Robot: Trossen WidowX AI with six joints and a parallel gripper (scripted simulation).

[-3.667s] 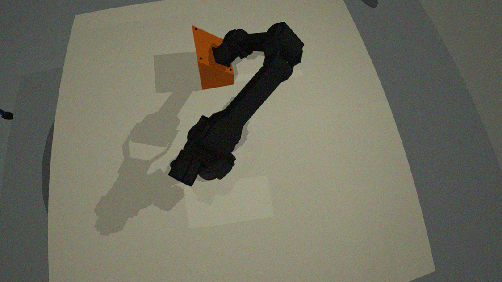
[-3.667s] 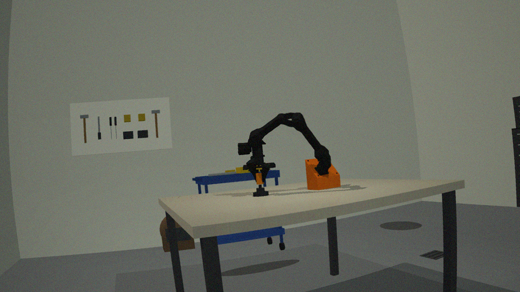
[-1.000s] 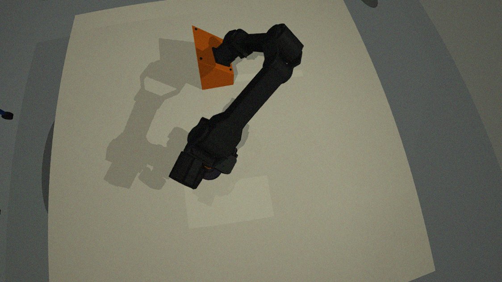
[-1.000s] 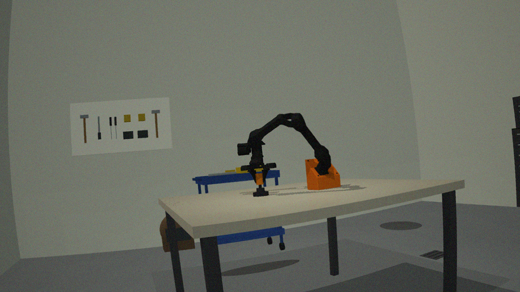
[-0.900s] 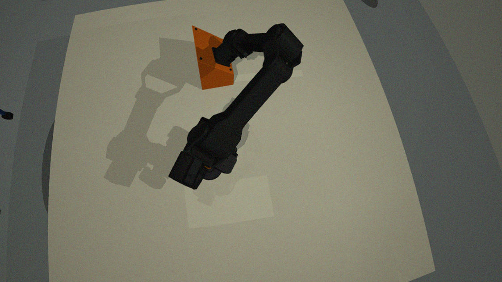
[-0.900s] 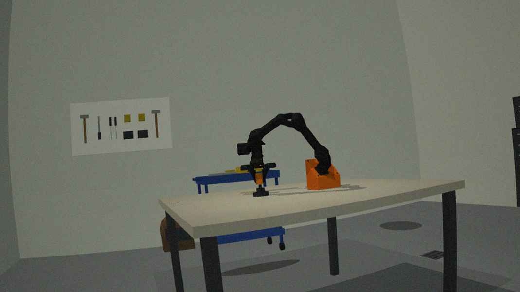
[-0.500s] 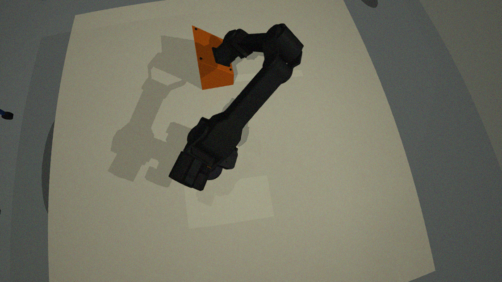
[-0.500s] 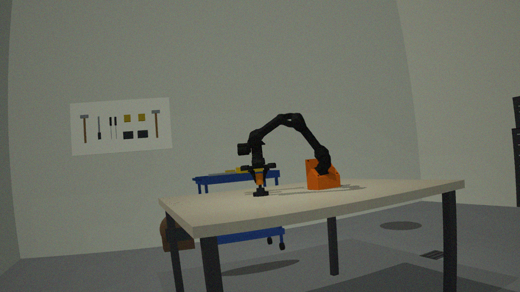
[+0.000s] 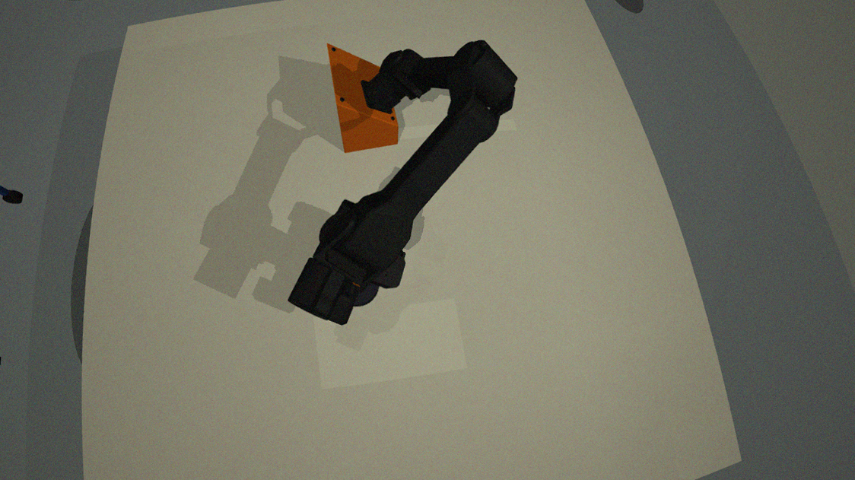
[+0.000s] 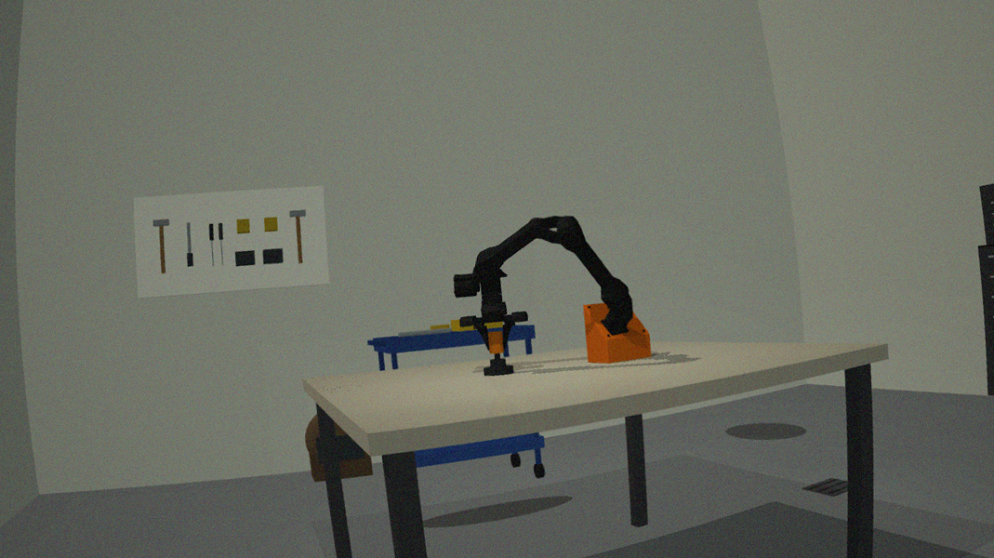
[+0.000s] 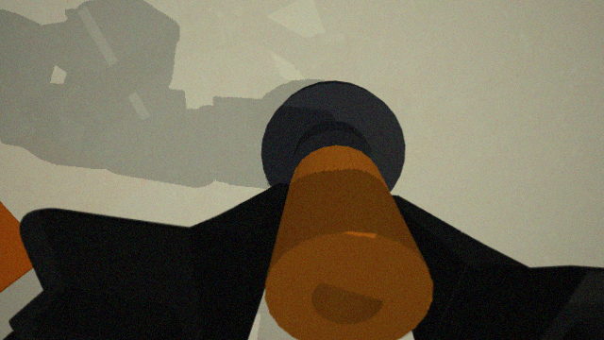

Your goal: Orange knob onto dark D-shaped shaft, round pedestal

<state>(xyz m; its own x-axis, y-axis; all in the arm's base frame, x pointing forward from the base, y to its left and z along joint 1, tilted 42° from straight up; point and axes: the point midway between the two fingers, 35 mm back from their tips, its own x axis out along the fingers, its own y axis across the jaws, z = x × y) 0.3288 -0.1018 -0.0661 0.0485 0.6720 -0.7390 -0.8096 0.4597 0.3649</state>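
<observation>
The orange knob is 2 cm above my gripper tip. From my gripper tip the other things lie so: dark round pedestal 4 cm below.
</observation>
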